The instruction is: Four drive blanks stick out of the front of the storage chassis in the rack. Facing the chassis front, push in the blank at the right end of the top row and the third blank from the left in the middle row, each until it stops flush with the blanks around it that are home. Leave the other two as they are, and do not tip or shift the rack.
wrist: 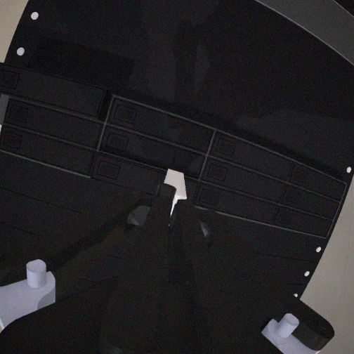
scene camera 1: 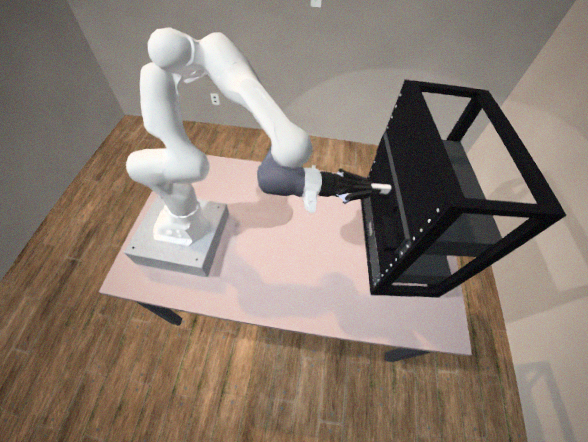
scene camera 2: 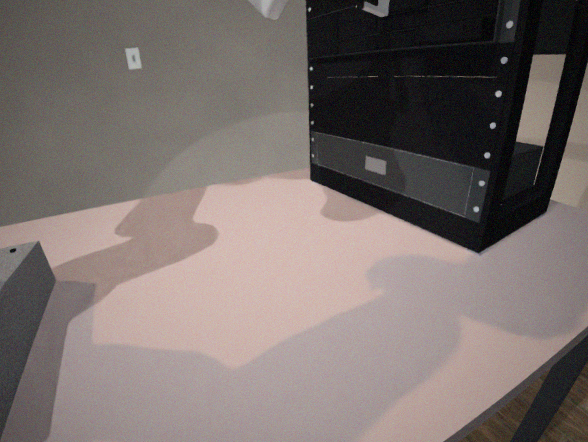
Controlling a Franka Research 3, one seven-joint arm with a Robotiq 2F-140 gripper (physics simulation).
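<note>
The black storage chassis [scene camera 2: 445,27] [wrist: 270,224] is in the rack [scene camera 1: 520,152] [scene camera 2: 395,204]. The wrist view shows it upside down. The top-row right-end blank [wrist: 55,150] looks level with the middle-row blank beside it. The bottom-row right-end blank [wrist: 55,92] sticks out. The top-row third blank [wrist: 135,172] seems to stick out. The depth of the middle-row third blank [wrist: 150,147] is unclear. My gripper [scene camera 1: 381,188] [scene camera 2: 376,7] [wrist: 171,183] is shut and empty, its pale tips at the boundary between these two third-column blanks. Contact is hidden.
The rack stands upright at the far end of the pink table [scene camera 1: 300,305] [scene camera 2: 225,310]. A grey panel [scene camera 2: 340,152] [wrist: 310,25] with a pale label sits low in the rack. The arm's grey base block [scene camera 1: 170,262] [scene camera 2: 25,295] stands at the opposite end.
</note>
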